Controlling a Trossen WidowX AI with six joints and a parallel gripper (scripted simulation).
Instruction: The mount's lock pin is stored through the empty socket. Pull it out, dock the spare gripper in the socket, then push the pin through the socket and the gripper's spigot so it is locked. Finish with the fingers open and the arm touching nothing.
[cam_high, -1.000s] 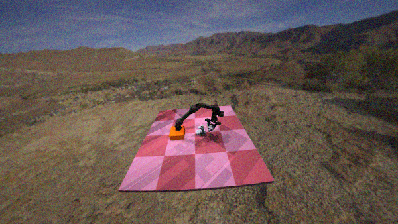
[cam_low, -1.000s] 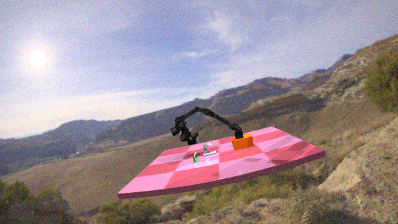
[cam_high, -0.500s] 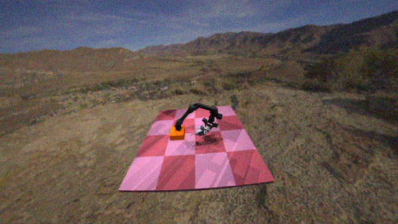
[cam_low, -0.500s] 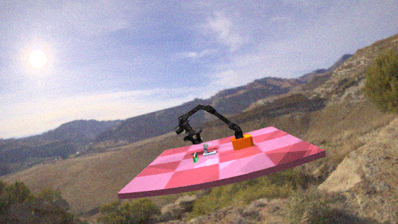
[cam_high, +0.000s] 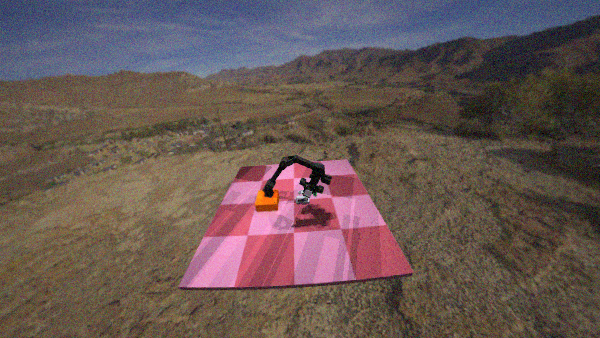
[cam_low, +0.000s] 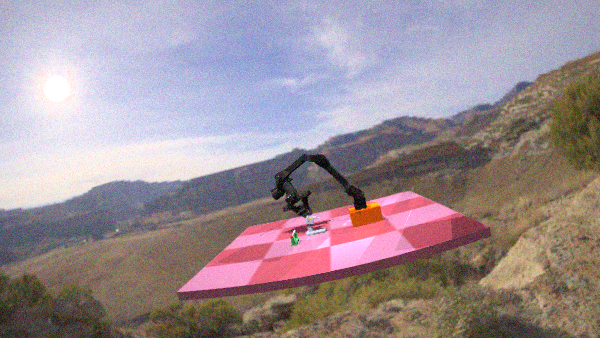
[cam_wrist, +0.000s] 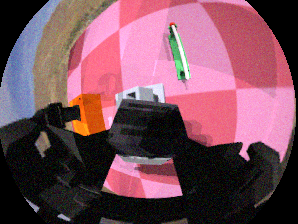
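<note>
Now: the spare gripper 2 cm to the right of my gripper tip and 1 cm above it. The rest, counted from my gripper tip: socket (4 cm behind, 4 cm to the left, 7 cm below).
</note>
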